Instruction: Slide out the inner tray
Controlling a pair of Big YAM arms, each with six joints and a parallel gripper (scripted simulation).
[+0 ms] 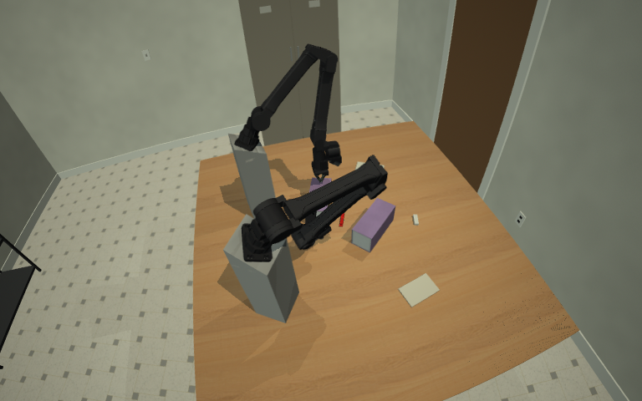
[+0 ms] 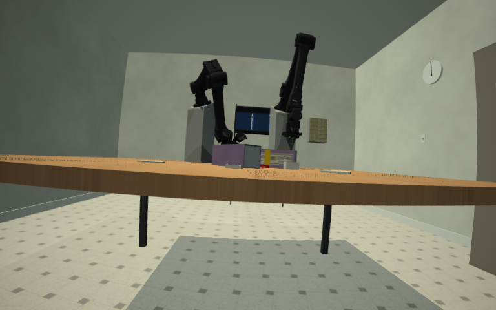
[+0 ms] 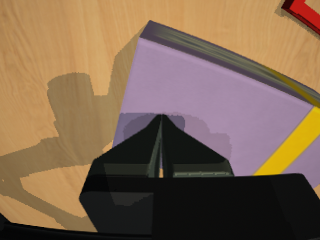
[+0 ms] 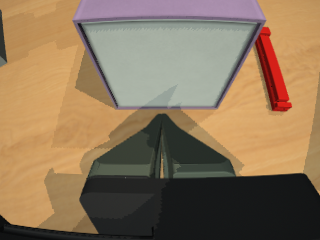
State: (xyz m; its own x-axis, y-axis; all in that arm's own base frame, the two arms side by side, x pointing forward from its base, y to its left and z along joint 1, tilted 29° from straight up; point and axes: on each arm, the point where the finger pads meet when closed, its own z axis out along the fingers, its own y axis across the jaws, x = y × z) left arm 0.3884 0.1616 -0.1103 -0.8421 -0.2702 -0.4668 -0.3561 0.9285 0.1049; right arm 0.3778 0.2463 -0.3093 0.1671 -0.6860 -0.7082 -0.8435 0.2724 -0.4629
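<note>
My right hand is 150 mm short of the red stick, 40 mm to the right of it and 40 mm above it. From my right hand the other things lie so: cream card 350 mm ahead, 440 mm to the right, 40 mm below.
</note>
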